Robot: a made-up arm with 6 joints.
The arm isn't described. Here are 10 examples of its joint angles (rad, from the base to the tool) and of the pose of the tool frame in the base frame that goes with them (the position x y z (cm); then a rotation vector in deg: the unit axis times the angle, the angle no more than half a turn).
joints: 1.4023 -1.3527 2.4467 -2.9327 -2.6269 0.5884
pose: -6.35 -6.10 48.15 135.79 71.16 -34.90
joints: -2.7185 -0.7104 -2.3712 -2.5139 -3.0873 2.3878
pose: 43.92 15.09 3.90 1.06 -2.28 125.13
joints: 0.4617 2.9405 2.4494 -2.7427 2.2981 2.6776
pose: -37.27 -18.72 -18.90 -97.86 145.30 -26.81
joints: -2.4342 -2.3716 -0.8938 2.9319 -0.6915 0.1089
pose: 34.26 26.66 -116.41 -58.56 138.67 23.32
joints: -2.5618 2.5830 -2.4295 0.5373 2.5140 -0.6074
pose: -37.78 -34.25 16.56 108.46 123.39 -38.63
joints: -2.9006 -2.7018 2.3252 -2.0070 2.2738 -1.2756
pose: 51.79 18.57 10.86 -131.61 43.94 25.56
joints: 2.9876 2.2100 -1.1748 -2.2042 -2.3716 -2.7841
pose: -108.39 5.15 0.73 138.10 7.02 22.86
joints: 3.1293 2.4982 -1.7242 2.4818 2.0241 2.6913
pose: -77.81 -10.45 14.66 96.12 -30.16 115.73
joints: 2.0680 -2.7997 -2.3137 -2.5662 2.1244 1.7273
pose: -13.89 30.91 -14.10 47.22 43.23 30.94
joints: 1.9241 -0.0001 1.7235 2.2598 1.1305 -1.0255
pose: -39.51 68.33 73.34 59.48 -45.69 -121.29
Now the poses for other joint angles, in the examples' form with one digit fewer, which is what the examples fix.
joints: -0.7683 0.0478 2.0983 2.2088 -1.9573 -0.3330
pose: 34.9 -42.6 34.7 127.7 -21.2 -95.7
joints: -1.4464 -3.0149 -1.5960 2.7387 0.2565 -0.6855
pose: 14.7 -75.4 -56.9 83.1 -10.7 33.1
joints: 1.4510 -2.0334 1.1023 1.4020 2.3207 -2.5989
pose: -26.4 -104.4 22.3 -22.0 -111.2 -48.9
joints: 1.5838 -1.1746 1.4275 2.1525 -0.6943 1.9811
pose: 4.0 -34.4 116.0 -44.8 21.8 -34.6
